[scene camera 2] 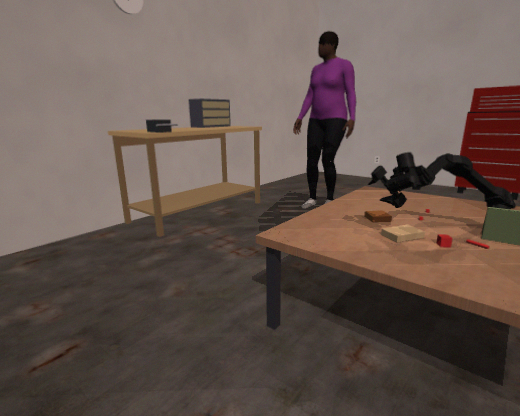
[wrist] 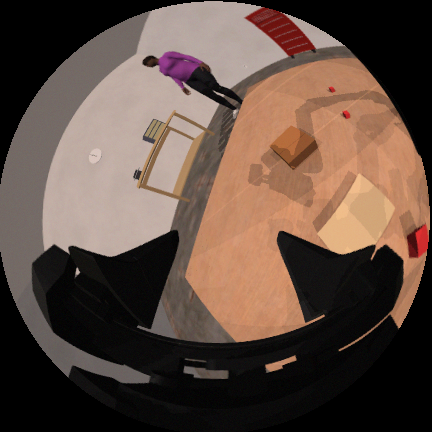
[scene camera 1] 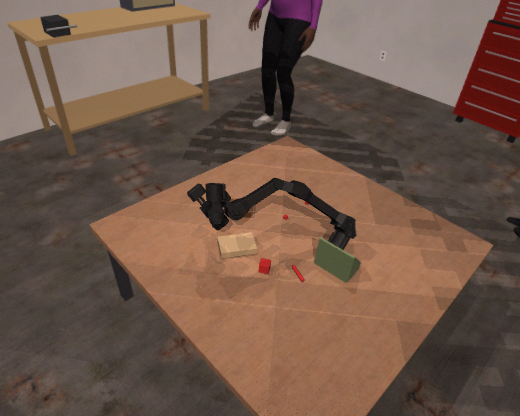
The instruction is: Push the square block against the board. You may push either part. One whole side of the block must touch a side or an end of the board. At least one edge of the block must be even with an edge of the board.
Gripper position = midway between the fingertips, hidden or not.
Note:
My gripper [scene camera 2: 374, 191] is open, with nothing in its grasp. Also in view: a pale tan board [scene camera 1: 242, 244]. On the table rests a brown square block [wrist: 293, 145].
The pale tan board is seen too in the wrist view [wrist: 359, 220]. My gripper also shows in the wrist view [wrist: 229, 236].

